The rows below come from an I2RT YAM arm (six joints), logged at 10 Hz.
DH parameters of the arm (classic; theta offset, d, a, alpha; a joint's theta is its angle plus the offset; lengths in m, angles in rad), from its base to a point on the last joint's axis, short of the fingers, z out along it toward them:
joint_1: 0 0.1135 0.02 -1.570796
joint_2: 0 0 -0.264 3.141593
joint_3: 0.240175 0 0.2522 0
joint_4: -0.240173 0 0.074 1.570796
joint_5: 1.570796 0 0 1.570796
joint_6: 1.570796 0.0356 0 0
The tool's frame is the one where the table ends.
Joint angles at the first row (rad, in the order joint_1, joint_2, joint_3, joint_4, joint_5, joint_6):
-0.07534 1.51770 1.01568 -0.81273 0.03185 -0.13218
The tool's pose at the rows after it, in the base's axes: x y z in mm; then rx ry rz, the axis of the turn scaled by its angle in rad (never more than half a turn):
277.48, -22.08, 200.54, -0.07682, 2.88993, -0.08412
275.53, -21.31, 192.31, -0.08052, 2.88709, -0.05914
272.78, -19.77, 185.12, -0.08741, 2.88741, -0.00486
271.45, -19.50, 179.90, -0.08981, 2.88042, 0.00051
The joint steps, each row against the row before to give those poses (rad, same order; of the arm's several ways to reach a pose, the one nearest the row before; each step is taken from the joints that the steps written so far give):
0.00001 0.01030 -0.01182 0.02020 0.00000 -0.00037
-0.00001 0.00152 -0.03283 0.03589 -0.01754 -0.00040
-0.00001 0.00001 -0.02975 0.02593 -0.03739 -0.00001
0.00002 -0.00001 -0.02289 0.02938 -0.00457 -0.00112

